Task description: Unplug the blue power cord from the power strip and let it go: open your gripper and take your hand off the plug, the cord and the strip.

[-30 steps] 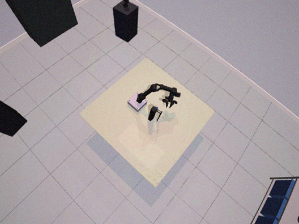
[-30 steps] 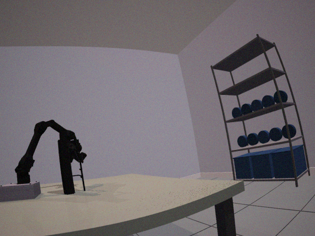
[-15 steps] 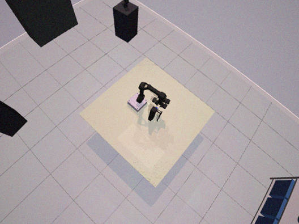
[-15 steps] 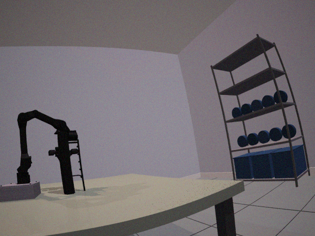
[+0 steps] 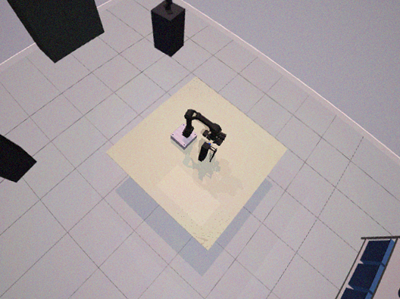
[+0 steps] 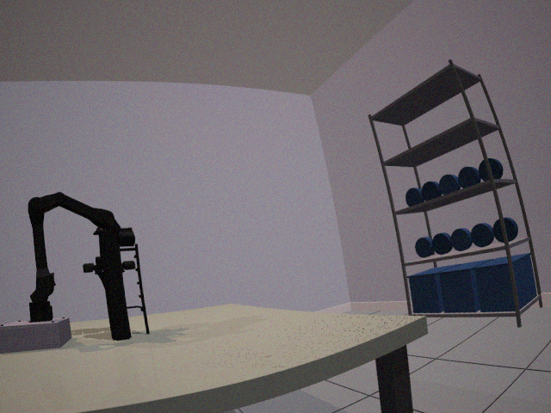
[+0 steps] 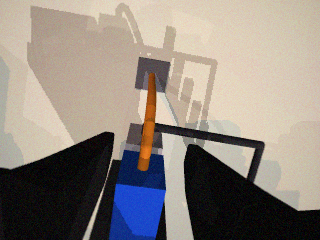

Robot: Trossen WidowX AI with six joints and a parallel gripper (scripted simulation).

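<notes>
My gripper tip is now 60 mm to the left of the blue plug and 10 mm above it.
</notes>
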